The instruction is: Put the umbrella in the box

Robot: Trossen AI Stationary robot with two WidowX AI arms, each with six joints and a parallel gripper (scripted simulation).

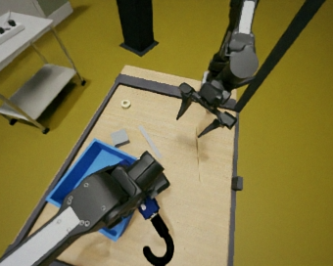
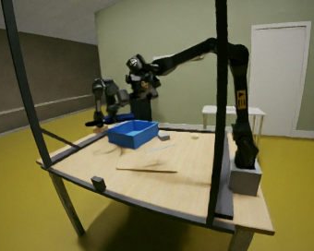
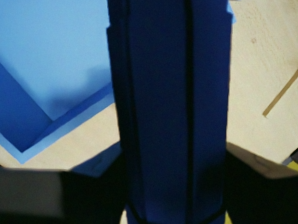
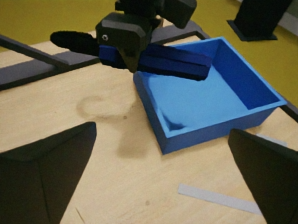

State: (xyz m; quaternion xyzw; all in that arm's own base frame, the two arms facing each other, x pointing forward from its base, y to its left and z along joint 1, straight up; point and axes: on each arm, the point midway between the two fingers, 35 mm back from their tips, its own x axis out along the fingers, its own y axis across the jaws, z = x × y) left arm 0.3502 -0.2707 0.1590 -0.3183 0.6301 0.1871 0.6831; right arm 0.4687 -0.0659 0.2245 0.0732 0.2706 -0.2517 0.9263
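The blue storage box is 16 cm ahead of my left hand, 4 cm to the left of it and 16 cm below it. The rest, counted from my left hand: folded umbrella: 1 cm behind, 2 cm to the left, 2 cm below; grey strip: 16 cm ahead, 23 cm to the right, 21 cm below; grey block: 28 cm ahead, 15 cm to the right, 19 cm below.
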